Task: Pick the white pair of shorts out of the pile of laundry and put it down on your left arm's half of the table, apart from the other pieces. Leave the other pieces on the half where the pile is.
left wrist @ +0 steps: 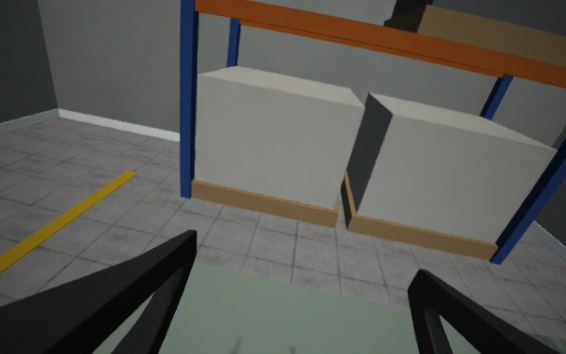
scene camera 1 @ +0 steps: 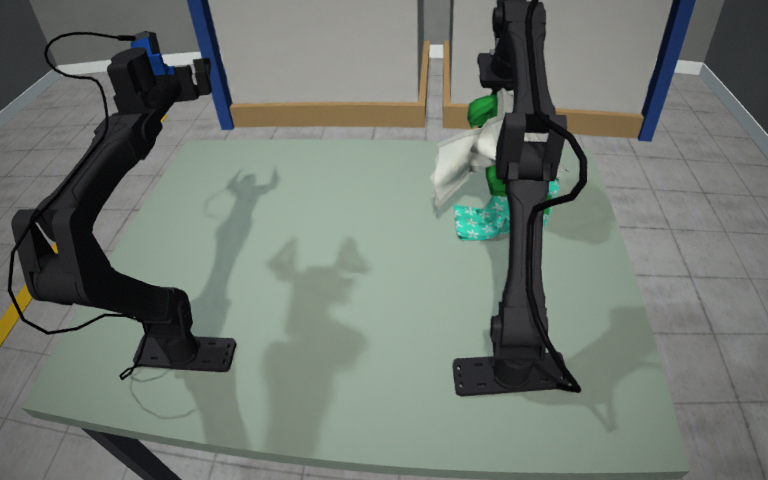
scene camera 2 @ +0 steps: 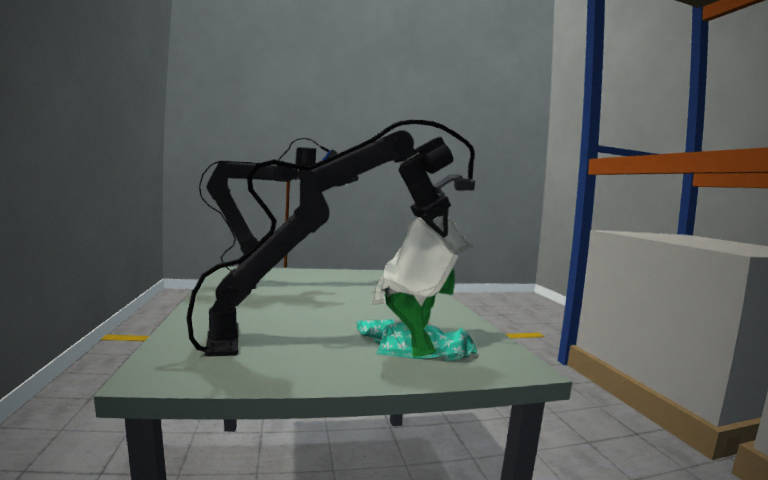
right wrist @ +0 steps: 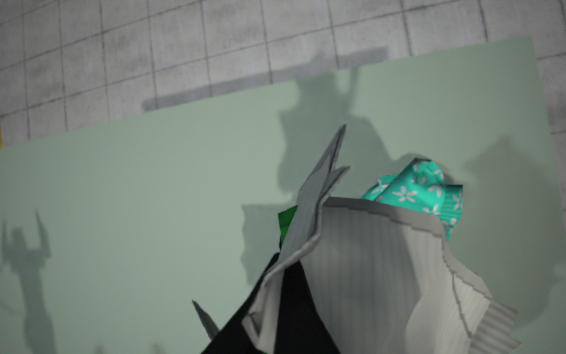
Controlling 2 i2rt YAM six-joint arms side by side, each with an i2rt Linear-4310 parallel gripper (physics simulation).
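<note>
My right gripper (scene camera 2: 443,230) (right wrist: 288,259) is shut on the white pair of shorts (scene camera 1: 456,160) (scene camera 2: 423,261) (right wrist: 367,260), which hangs above the table. A green piece (scene camera 1: 482,111) (scene camera 2: 416,316) (right wrist: 286,220) hangs below and behind the white cloth, its lower end reaching the teal flowered piece. Whether the fingers pinch it too is hidden. The teal piece (scene camera 1: 474,222) (scene camera 2: 453,343) (right wrist: 415,194) lies crumpled on the right half in scene camera 1. My left gripper (scene camera 1: 202,77) (left wrist: 306,261) is open and empty, raised at the upper left of scene camera 1.
The green-grey table (scene camera 1: 362,339) (scene camera 2: 334,379) carries both arm bases at its near side in scene camera 1. The right arm hides part of the laundry there. A blue-posted rack (scene camera 1: 210,62) (scene camera 2: 583,186) (left wrist: 187,100) with large pale boxes (left wrist: 275,140) stands beyond the table's far edge.
</note>
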